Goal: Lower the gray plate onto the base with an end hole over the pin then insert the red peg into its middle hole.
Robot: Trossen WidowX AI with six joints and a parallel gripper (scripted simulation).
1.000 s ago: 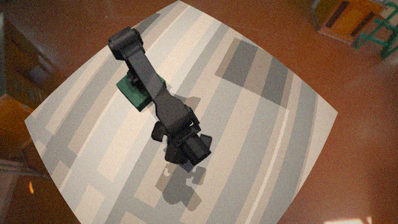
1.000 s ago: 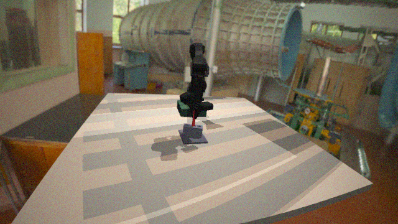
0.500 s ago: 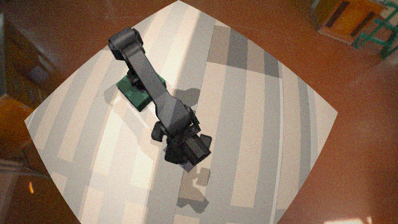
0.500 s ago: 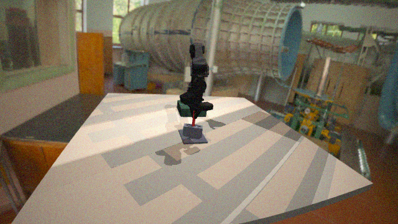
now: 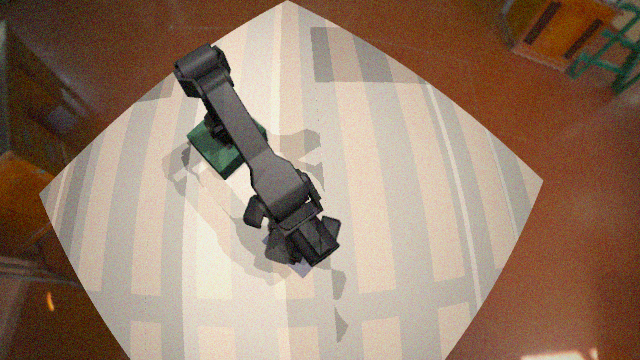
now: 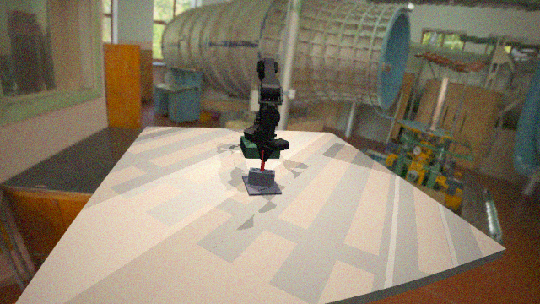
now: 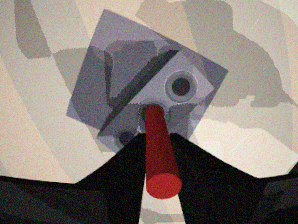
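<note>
Right now the red peg is right at my gripper tip. From my gripper tip the other things lie so: gray plate 5 cm below; base 1 cm ahead, 1 cm to the left, 9 cm below.
</note>
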